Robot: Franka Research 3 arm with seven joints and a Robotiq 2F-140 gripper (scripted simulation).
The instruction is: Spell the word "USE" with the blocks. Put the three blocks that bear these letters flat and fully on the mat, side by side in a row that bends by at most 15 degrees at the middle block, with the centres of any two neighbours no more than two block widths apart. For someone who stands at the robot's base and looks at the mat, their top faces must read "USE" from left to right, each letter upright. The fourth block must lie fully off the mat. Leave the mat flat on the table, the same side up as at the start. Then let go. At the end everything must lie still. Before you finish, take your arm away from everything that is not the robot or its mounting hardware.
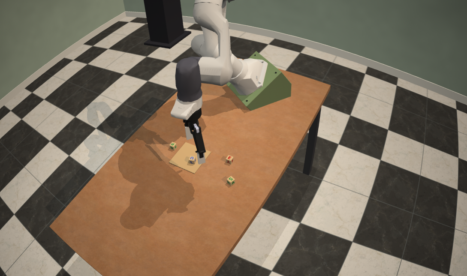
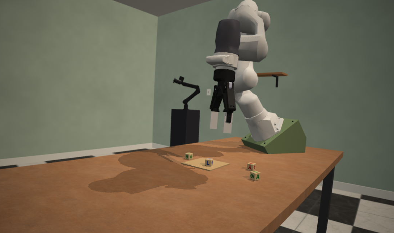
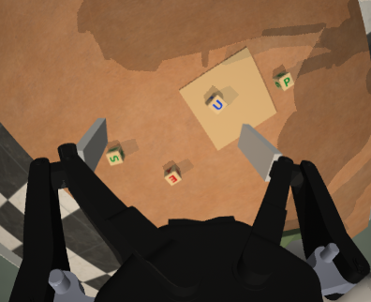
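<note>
The U block lies 40 mm behind my hand, 70 mm to the right of it and 140 mm below it. From my hand the other things lie so: E block 120 mm behind, 80 mm to the left, 150 mm below; then mat 60 mm behind, 90 mm to the right, 160 mm below; then S block 20 mm behind, 140 mm to the left, 150 mm below.
</note>
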